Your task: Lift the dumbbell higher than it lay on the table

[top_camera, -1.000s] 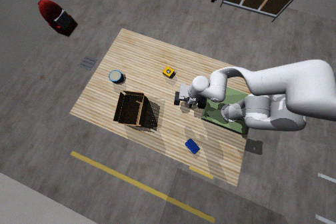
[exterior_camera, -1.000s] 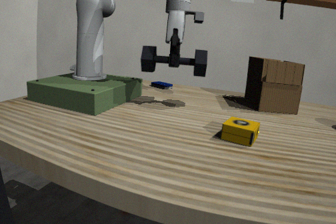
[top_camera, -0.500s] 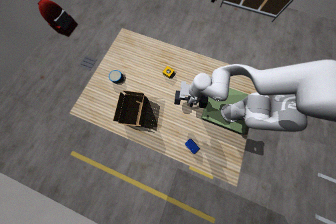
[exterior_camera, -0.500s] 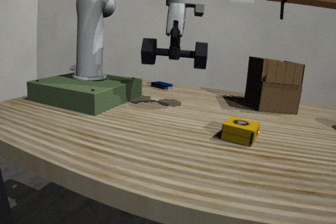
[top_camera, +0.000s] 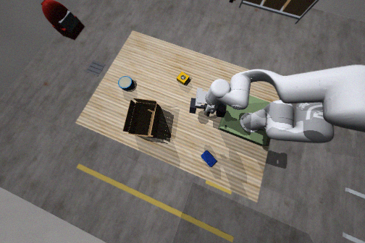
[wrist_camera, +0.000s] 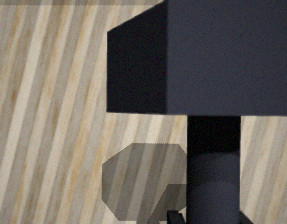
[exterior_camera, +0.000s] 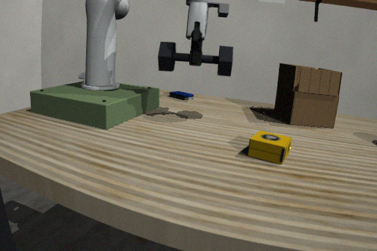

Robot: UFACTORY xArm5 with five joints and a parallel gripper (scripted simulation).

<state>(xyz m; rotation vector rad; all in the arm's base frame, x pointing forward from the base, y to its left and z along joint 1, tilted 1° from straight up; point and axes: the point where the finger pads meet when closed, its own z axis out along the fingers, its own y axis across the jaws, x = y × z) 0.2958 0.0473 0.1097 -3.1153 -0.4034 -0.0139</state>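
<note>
The dumbbell is right at my hand. Round my hand: blue block 26 cm to the left, 16 cm below, 14 cm behind; then brown crate 33 cm ahead, 20 cm to the left, 10 cm below.
</note>
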